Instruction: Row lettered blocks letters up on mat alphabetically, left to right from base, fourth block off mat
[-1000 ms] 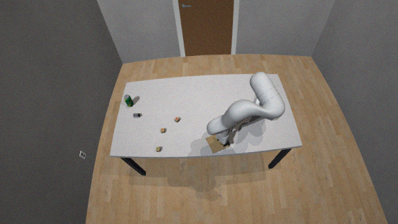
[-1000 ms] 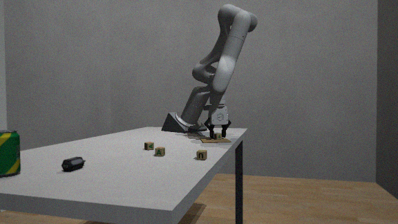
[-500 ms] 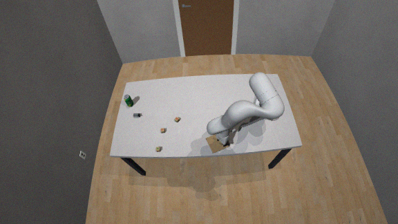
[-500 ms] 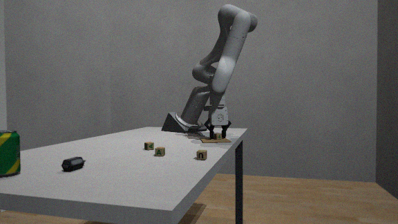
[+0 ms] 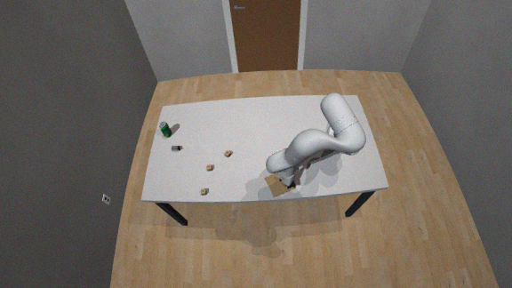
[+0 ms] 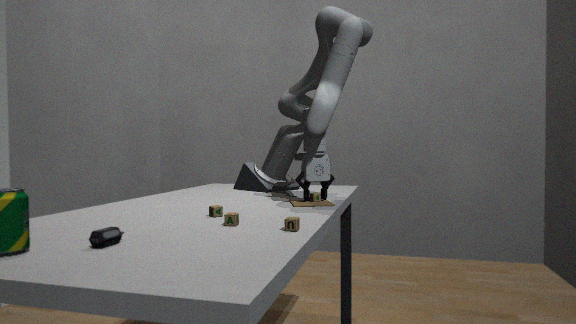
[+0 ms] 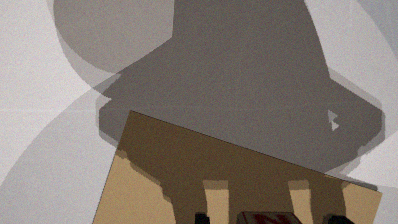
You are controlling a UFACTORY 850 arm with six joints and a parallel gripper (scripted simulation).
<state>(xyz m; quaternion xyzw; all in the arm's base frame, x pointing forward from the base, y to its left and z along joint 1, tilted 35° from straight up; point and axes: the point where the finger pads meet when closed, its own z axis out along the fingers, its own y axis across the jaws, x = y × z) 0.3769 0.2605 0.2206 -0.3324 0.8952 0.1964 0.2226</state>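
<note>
Now: the mat 30 mm ahead of my hand and 20 mm below it. Also, from my hand: can: 870 mm ahead, 330 mm to the right, 40 mm above; then black object: 750 mm ahead, 210 mm to the right, 10 mm below.
</note>
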